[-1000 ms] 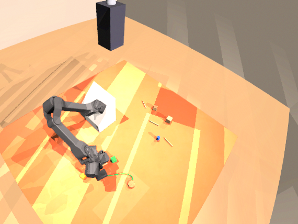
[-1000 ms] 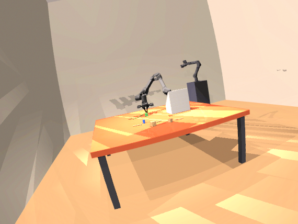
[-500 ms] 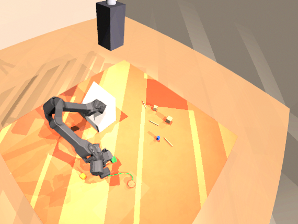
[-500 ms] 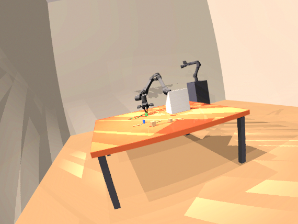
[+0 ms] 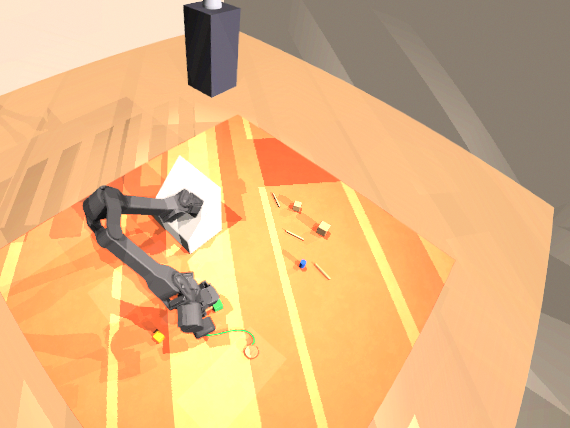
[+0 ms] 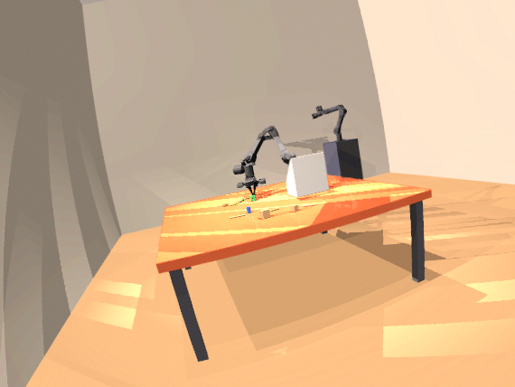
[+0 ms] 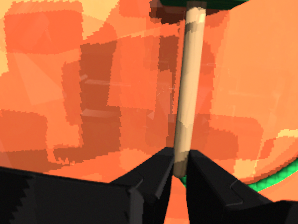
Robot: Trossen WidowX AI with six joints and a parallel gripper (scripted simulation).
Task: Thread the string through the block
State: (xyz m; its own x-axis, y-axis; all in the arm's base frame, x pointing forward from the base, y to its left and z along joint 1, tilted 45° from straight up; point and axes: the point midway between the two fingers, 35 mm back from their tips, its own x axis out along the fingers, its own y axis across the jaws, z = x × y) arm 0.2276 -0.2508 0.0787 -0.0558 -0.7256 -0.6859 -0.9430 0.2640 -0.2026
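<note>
My gripper tip is 7 cm to the right of the green block and 3 cm short of it. The rest, counted from my gripper tip: yellow cube (12 cm to the right, 3 cm behind); then thin wooden stick (1 cm to the left); then round wooden button (20 cm ahead, 3 cm to the left, 1 cm below).
</note>
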